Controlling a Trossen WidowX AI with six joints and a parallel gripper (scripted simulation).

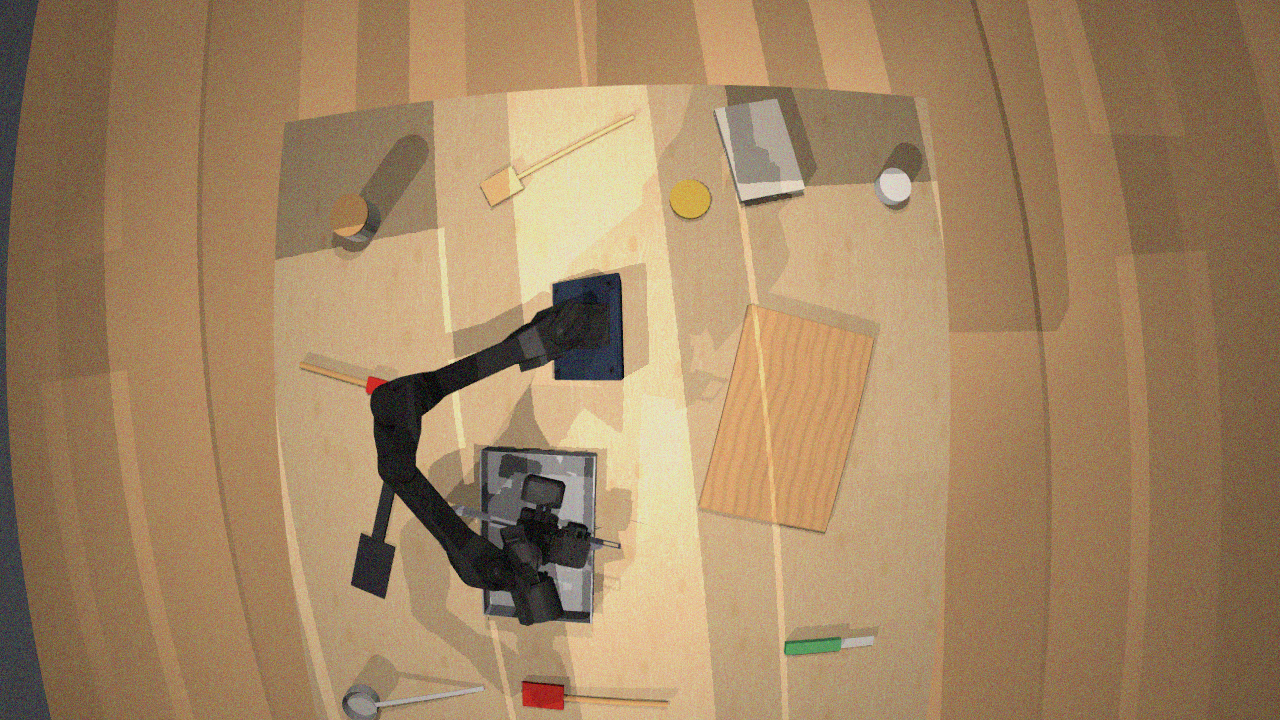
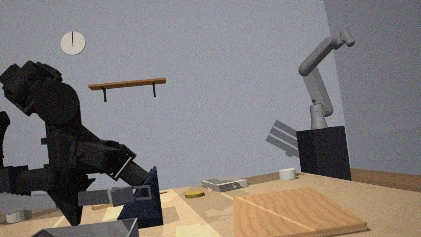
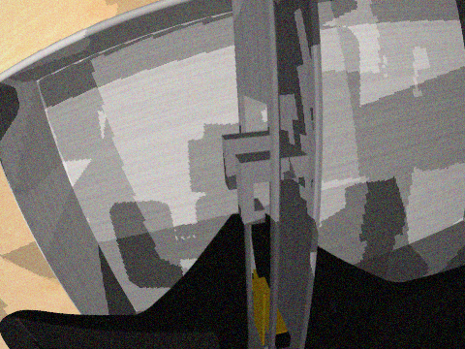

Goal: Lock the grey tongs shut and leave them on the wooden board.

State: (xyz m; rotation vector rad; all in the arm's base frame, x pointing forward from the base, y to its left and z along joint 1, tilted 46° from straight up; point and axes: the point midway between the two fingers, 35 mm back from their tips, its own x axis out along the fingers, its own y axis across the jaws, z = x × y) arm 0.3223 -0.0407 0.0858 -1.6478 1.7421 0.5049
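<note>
Right now the wooden board is 42 cm to the left of my gripper tip, 16 cm behind it and 8 cm below it. The rest, counted from my gripper tip: black spatula: 33 cm to the right, 8 cm below, 5 cm ahead; then roasting tin: 6 cm below, 4 cm ahead, 2 cm to the right; then yellow marker: 4 cm above.
</note>
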